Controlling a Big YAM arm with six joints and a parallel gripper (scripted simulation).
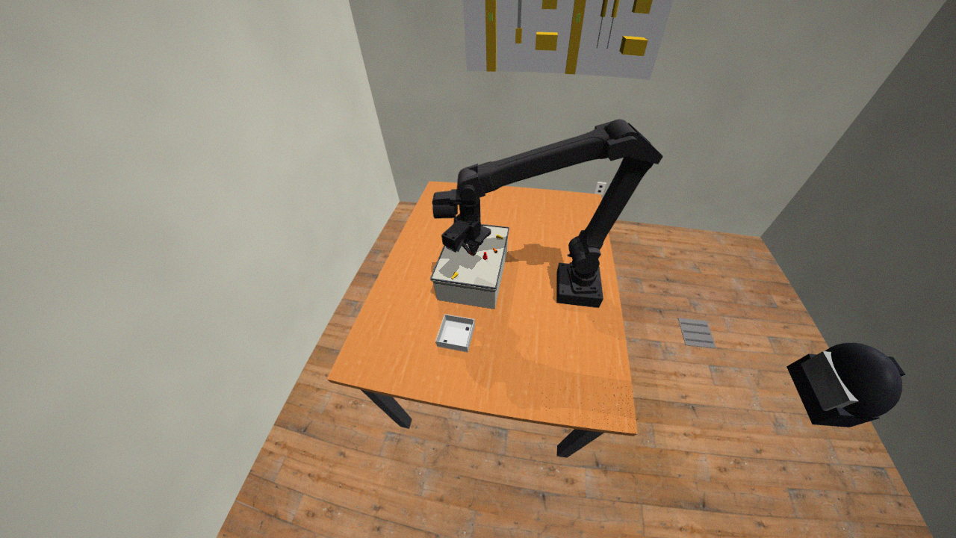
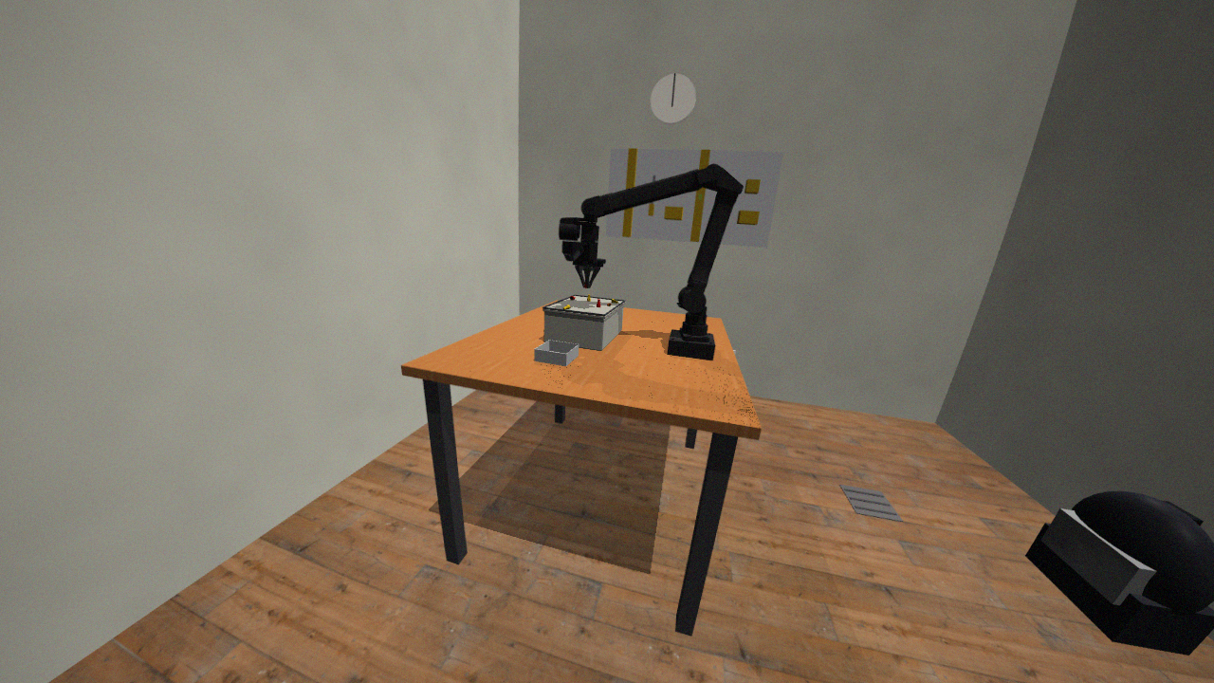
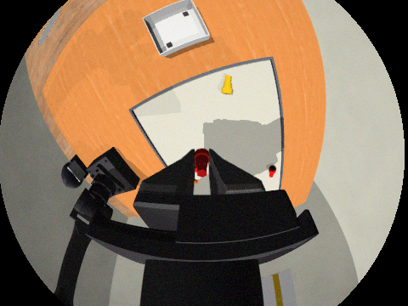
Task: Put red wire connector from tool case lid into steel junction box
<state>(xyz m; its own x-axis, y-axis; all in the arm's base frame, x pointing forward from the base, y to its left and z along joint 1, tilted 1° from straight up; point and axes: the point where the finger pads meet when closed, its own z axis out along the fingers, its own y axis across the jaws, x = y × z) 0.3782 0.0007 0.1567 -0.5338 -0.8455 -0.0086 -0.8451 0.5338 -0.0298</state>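
Now: hand 110 mm above the grey tool case, 80 mm to the left of it and 10 mm short of it.
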